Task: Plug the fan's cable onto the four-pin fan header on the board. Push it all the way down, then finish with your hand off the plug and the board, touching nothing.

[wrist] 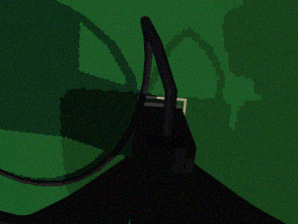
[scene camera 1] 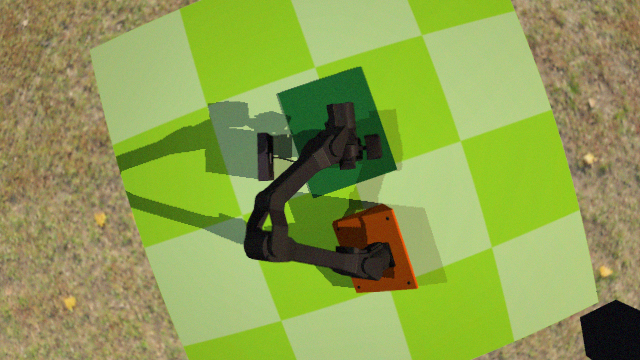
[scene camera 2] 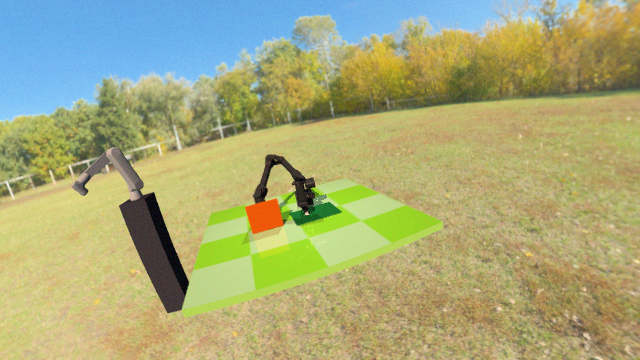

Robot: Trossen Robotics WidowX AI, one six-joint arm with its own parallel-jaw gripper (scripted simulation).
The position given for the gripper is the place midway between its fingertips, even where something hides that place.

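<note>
The gripper [wrist: 157, 168] is visible, and so is a black fan [scene camera 1: 265, 141].
</note>
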